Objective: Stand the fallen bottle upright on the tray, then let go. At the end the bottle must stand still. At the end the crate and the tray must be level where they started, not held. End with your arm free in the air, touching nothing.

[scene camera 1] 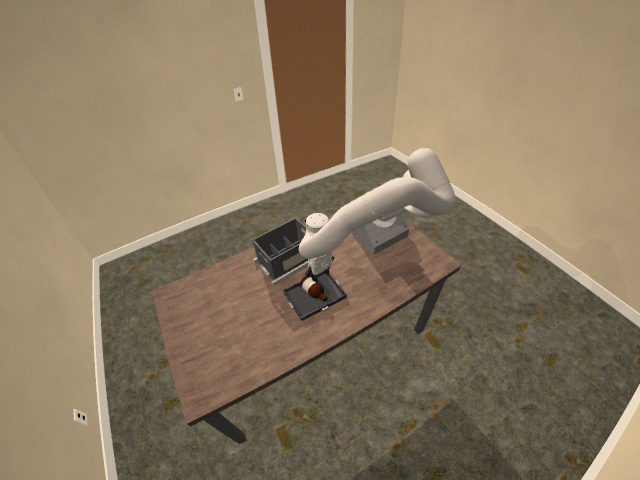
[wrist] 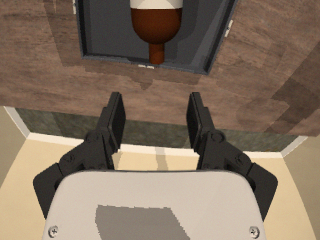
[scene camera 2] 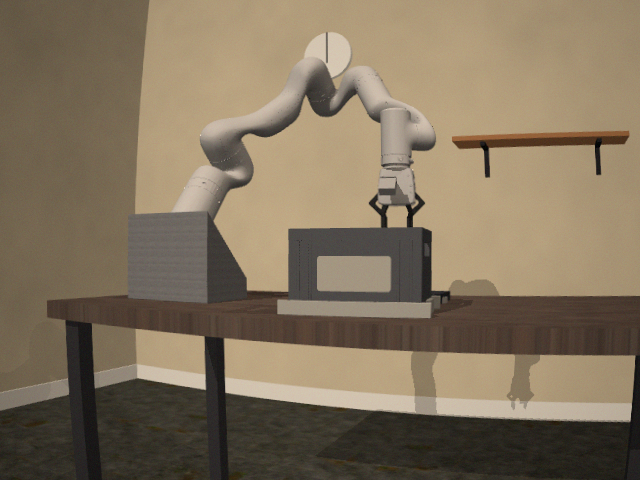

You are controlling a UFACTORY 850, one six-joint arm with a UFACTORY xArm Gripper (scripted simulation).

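There's a crate that you'd find in scene camera 1 and scene camera 2, but in the wrist view the crate is out of frame. On the crate, (scene camera 1: 264,245) and (scene camera 2: 394,264) are the same spot.
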